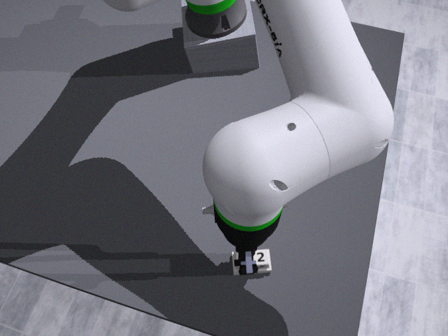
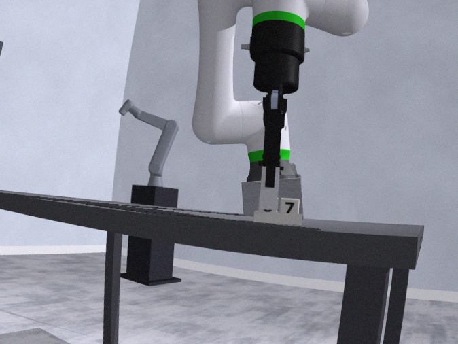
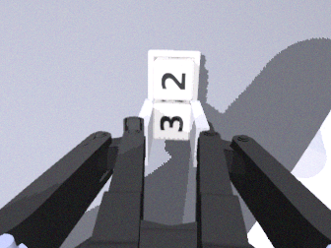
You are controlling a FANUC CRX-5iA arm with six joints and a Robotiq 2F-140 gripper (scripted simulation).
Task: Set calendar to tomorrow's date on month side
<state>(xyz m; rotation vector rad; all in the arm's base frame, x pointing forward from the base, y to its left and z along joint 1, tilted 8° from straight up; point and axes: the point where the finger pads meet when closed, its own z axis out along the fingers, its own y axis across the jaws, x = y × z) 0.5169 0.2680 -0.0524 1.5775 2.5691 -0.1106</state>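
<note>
Now: hand 3 cm above the cube. Also, from my hand: tray 4 cm below, 1 cm to the left, 1 cm behind.
</note>
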